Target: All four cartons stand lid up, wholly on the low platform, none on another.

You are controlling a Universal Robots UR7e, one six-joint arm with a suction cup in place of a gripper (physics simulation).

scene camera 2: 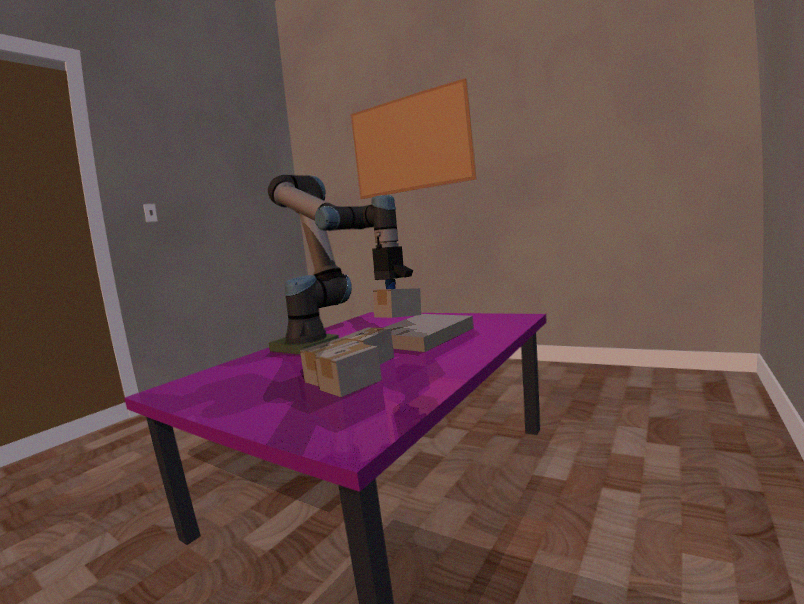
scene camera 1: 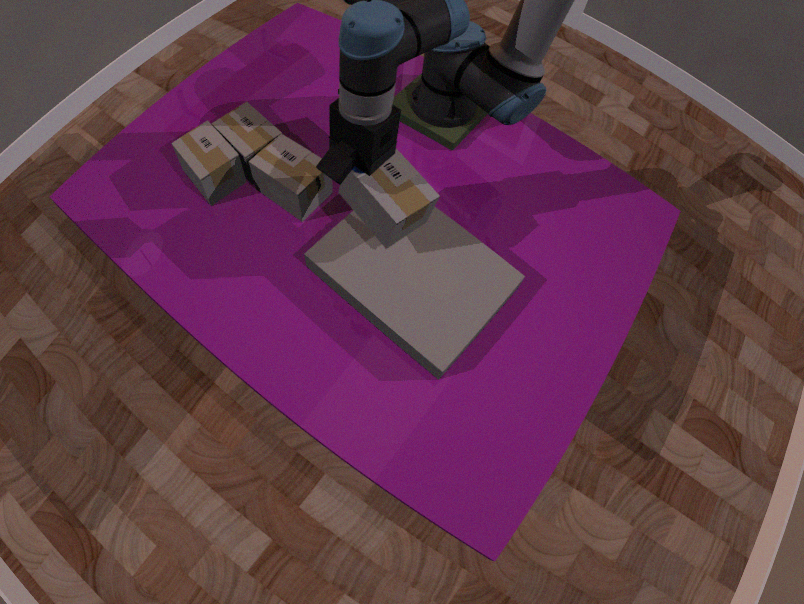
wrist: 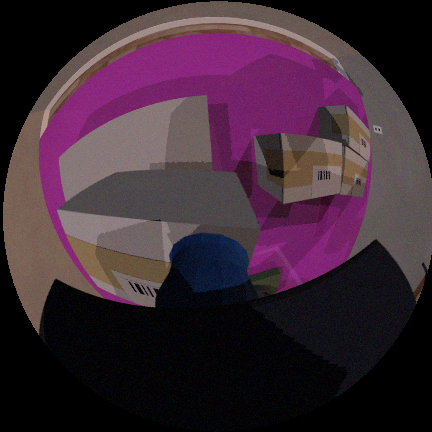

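Seen in the pictures: end effector, tool point: (scene camera 2: pixel 391 292) (wrist: pixel 206 248); arm's base, origin of the base link: (scene camera 2: pixel 306 338) (scene camera 1: pixel 443 104).
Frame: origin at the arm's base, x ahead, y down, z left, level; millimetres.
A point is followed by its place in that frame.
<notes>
My suction gripper (scene camera 1: pixel 357 171) (scene camera 2: pixel 389 284) (wrist: pixel 210 260) holds a white carton (scene camera 1: pixel 380 208) {y -151, x 416, z 122 mm} (scene camera 2: pixel 404 302) {y -120, x 407, z 79 mm} (wrist: pixel 160 195) {y -144, x 403, z 70 mm} in the air by its top, roughly level, tape and barcode up. It hangs above the platform's end nearest the other cartons; how much overlaps is unclear. The low grey platform (scene camera 1: pixel 435 292) {y -19, x 423, z 250 mm} (scene camera 2: pixel 445 331) {y -6, x 514, z 147 mm} (wrist: pixel 130 130) {y -19, x 479, z 133 mm} bears no carton. Three cartons stand lid up on the table: the left one (scene camera 1: pixel 204 152) {y -64, x 461, z -282 mm} (scene camera 2: pixel 350 369) {y -30, x 492, z -331 mm} (wrist: pixel 334 124) {y -23, x 465, z -226 mm}, the back one (scene camera 1: pixel 241 130) {y -63, x 374, z -260 mm} (scene camera 2: pixel 310 367) {y -20, x 345, z -324 mm} (wrist: pixel 355 172) {y -64, x 370, z -248 mm}, and the right one (scene camera 1: pixel 285 165) {y -64, x 392, z -117 mm} (scene camera 2: pixel 383 344) {y -25, x 429, z -97 mm} (wrist: pixel 310 167) {y -64, x 383, z -96 mm}, nearest the platform.
The magenta table (scene camera 1: pixel 467 455) {y 29, x 617, z 454 mm} (scene camera 2: pixel 246 422) {y 29, x 369, z -565 mm} (wrist: pixel 210 55) {y 29, x 628, z -10 mm} carries everything. The arm's base stands on a green plate (scene camera 1: pixel 453 139) {y 4, x 80, z 77 mm} (scene camera 2: pixel 279 348) {y 14, x -40, z -102 mm} at the back edge, beside the platform and cartons. The three standing cartons are close together.
</notes>
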